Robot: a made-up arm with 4 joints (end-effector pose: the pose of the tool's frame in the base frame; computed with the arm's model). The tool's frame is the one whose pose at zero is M. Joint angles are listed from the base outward.
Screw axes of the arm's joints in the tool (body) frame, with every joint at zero. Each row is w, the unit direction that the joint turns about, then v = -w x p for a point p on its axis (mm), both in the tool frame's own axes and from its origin. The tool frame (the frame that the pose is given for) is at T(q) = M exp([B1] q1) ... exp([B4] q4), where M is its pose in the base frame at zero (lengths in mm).
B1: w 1 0 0 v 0 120 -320
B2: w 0 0 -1 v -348 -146 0
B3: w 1 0 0 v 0 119 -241
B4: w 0 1 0 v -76 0 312
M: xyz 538 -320 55 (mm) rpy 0 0 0 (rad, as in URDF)
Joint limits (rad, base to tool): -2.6..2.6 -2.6..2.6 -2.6..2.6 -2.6..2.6
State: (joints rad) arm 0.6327 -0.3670 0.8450 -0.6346
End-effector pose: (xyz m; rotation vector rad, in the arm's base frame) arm 0.6452 0.2780 -0.0839 1.5294 -0.4649 -0.0763
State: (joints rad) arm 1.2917 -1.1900 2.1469 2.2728
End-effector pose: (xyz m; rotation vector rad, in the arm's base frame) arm 0.7832 0.4662 0.5815 0.3192 0.0361 -2.5907
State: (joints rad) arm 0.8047 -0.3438 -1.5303 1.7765
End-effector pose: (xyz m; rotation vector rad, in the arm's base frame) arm 0.7589 0.0481 0.5871 -0.6066 1.3695 -0.5095
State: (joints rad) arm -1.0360 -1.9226 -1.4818 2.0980
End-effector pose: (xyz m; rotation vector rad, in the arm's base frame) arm 0.0756 0.4792 -0.1188 -2.6341 0.1691 -0.2014
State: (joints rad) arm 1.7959 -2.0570 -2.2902 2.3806
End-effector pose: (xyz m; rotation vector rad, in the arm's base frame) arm -0.1000 -0.1374 0.6383 0.6530 0.3761 -0.5432
